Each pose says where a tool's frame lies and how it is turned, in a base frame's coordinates. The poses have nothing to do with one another.
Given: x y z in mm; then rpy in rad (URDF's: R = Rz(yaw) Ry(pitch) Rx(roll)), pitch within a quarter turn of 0, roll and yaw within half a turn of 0.
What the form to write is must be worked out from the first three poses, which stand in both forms.
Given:
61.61 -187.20 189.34 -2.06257 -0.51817 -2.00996
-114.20 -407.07 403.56 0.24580 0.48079 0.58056
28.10 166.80 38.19 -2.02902 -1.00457 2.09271
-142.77 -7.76 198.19 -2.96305 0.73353 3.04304
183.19 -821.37 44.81 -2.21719 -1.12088 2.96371
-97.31 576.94 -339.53 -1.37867 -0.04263 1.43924
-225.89 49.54 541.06 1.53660 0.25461 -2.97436
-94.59 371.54 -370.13 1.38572 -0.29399 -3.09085
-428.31 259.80 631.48 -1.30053 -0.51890 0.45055
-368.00 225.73 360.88 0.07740 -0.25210 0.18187
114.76 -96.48 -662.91 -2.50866 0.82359 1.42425
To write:
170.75 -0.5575 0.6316 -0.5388 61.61 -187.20 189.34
42.52 0.1281 0.7184 0.6838 -114.20 -407.07 403.56
108.30 -0.1883 -0.9519 0.2417 28.10 166.80 38.19
138.70 0.0831 0.9907 -0.1076 -142.77 -7.76 198.19
119.01 0.1958 -0.9008 0.3876 183.19 -821.37 44.81
107.81 -0.5784 -0.5340 0.6167 -97.31 576.94 -339.53
176.75 -0.1486 0.6795 0.7184 -225.89 49.54 541.06
167.04 -0.0972 -0.6386 -0.7634 -94.59 371.54 -370.13
76.64 -0.8462 -0.5318 0.0330 -428.31 259.80 631.48
18.65 0.3063 -0.7506 0.5855 -368.00 225.73 360.88
176.26 0.7410 0.4750 -0.4745 114.76 -96.48 -662.91

